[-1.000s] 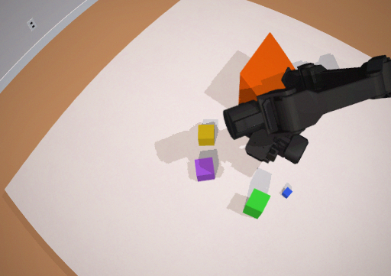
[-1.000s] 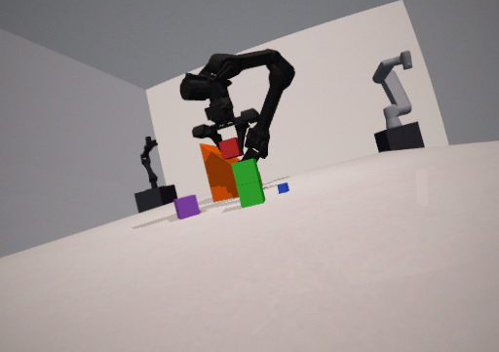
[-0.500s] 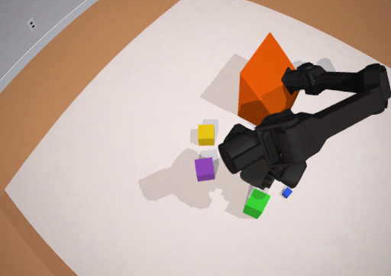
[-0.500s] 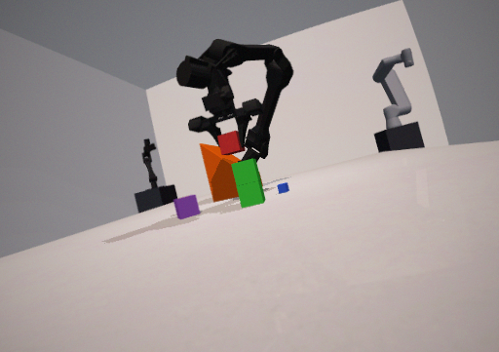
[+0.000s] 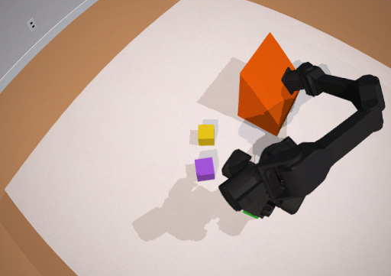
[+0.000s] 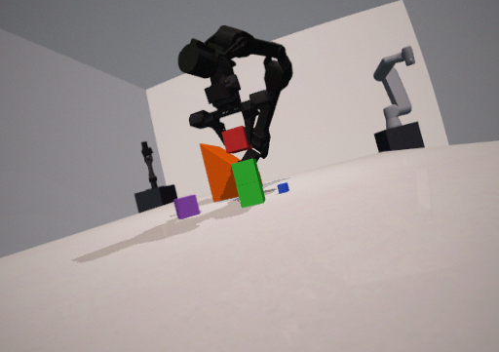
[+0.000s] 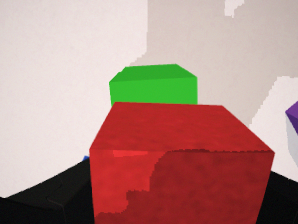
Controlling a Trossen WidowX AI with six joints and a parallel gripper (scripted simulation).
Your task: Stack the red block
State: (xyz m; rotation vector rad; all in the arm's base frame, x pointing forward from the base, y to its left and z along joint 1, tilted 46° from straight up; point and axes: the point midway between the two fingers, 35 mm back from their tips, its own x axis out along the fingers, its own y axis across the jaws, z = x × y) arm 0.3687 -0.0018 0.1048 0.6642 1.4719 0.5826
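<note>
Now: gripper tip 10 mm short of the green block and 60 mm above it. From my gripper tip the other things lie so: red block 20 mm above; then small blue cube 70 mm behind, 70 mm to the left, 120 mm below; then purple cube 20 mm behind, 170 mm to the right, 100 mm below.
</note>
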